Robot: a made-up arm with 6 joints.
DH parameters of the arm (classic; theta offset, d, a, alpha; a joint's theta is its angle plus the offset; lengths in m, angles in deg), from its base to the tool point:
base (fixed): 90 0.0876 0 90
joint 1: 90 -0.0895 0.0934 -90
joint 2: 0 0.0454 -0.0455 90
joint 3: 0 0.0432 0.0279 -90
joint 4: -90 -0.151 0.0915 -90
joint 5: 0 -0.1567 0.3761 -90
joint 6: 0 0.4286 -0.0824 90
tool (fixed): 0 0.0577 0 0
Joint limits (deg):
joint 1: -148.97..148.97
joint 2: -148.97..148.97
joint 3: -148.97..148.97
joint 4: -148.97..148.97
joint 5: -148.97..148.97
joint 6: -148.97..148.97
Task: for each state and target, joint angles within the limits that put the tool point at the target. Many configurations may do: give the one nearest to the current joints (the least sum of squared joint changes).
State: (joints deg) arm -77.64 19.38 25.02 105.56 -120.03 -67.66
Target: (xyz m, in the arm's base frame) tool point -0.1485 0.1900 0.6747
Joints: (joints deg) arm -70.90 26.01 25.85 114.41 -108.55 -68.42
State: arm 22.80 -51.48 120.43 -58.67 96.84 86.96
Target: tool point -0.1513 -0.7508 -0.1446
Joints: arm 38.50 -39.02 148.97 -63.43 81.83 113.20
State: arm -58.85 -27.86 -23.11 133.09 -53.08 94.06
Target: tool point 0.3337 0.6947 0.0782
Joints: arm -67.83 -38.68 -0.11 103.32 -27.63 117.69
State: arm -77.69 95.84 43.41 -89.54 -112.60 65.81
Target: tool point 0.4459 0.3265 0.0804
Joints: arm -80.55 104.85 43.12 -78.38 -94.73 69.94
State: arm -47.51 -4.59 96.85 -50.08 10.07 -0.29
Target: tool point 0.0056 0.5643 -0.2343
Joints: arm -59.08 -2.32 70.66 -73.28 -19.11 -5.37
